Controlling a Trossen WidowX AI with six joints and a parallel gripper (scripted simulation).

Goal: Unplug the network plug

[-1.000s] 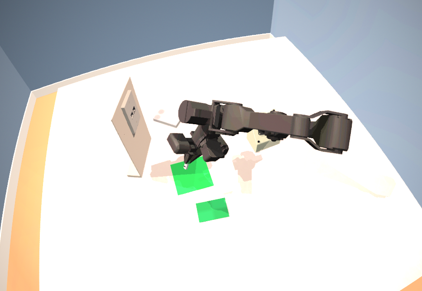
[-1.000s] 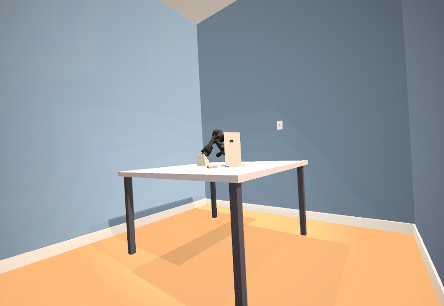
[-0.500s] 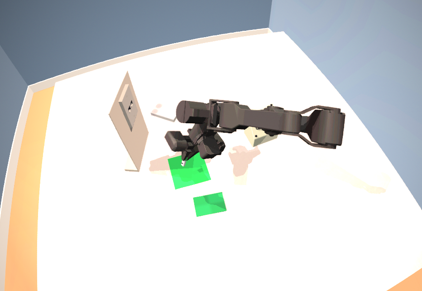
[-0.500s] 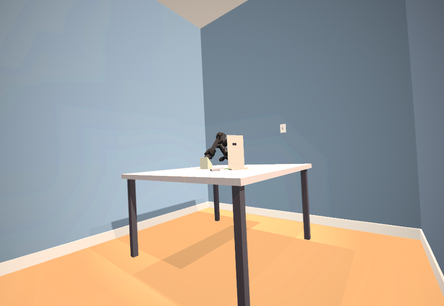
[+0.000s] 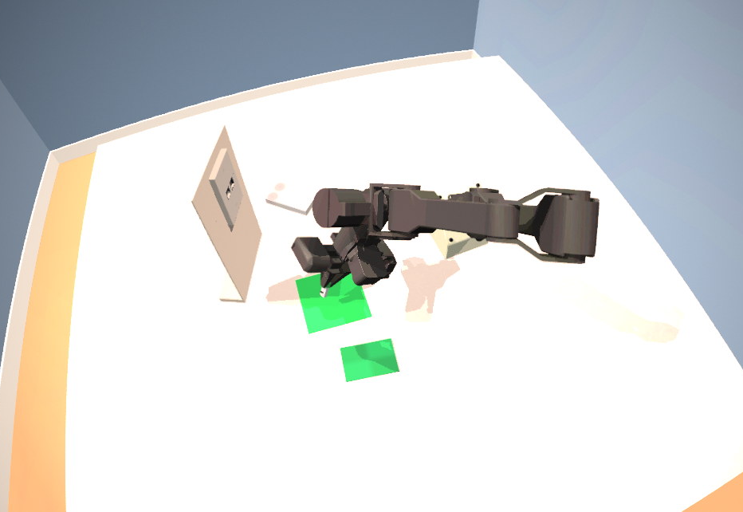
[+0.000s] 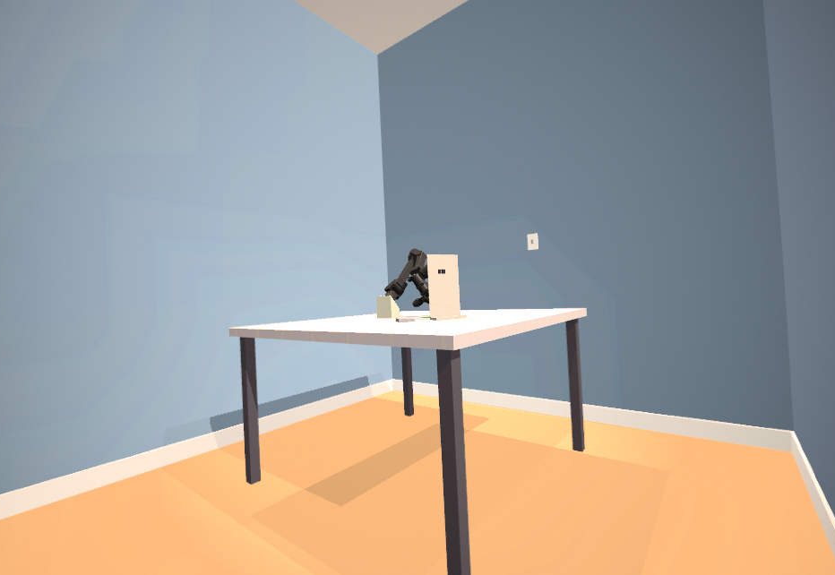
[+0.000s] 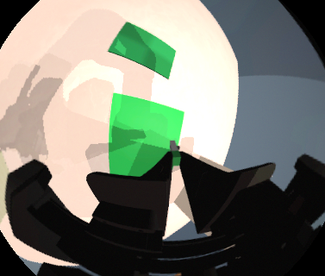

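My gripper tip is now 1 cm past the green marked square and 5 cm above it. Also, from my gripper tip: network plug (right at my gripper tip); upright panel (14 cm ahead, 12 cm to the right, 9 cm above).
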